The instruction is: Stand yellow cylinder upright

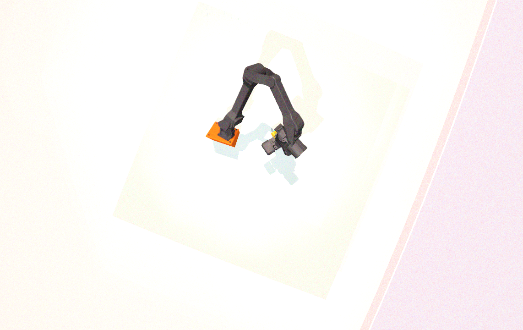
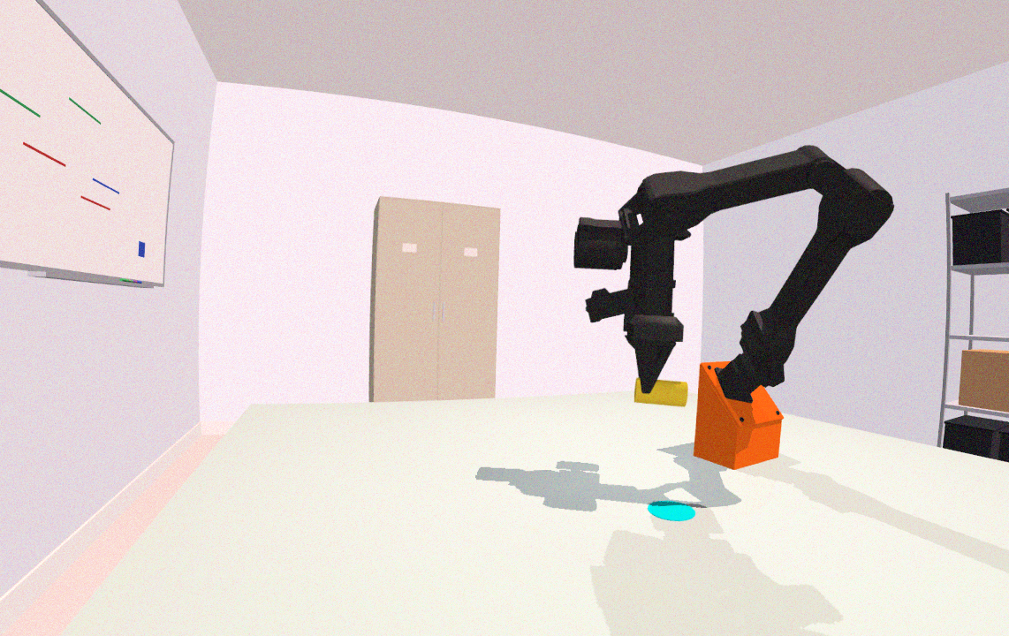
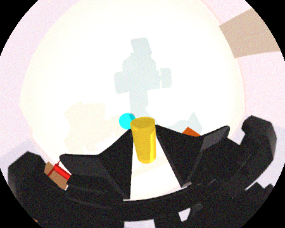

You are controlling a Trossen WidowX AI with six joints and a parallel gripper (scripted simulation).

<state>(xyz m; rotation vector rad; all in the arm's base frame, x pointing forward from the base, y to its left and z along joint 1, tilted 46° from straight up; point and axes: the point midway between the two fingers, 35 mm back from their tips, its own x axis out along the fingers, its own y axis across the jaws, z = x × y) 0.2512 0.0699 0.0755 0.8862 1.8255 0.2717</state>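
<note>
My gripper tip is 2 cm past the cyan circle, 5 cm to the right of it and 15 cm above it. The rest, counted from my gripper tip: yellow cylinder (2 cm behind, 1 cm to the left).
</note>
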